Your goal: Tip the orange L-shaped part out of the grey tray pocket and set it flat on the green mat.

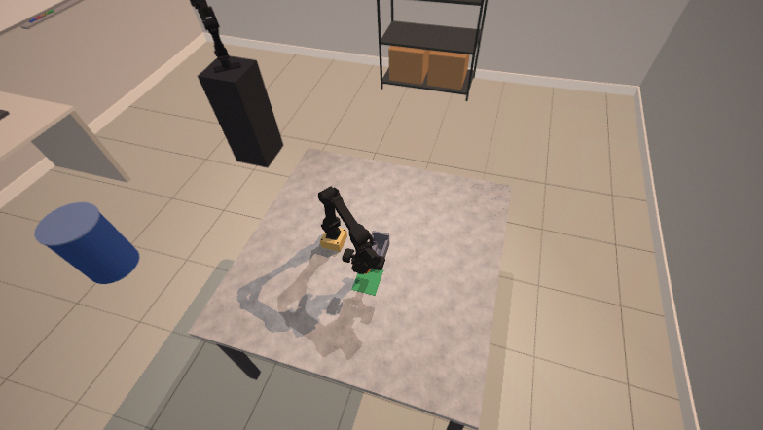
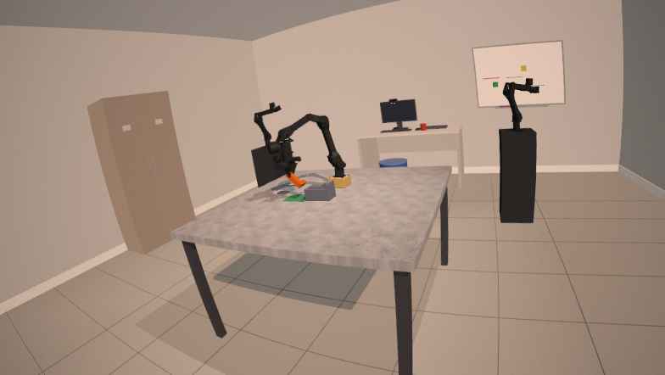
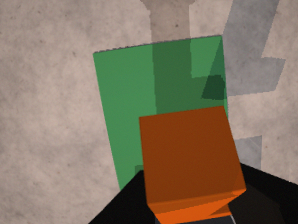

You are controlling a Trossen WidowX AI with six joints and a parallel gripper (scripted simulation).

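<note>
Right now the green mat is 15 cm below my gripper tip and 2 cm to the left of it. From my gripper tip the other things lie so: orange L-shaped part 3 cm to the left, 3 cm below, 2 cm behind.
</note>
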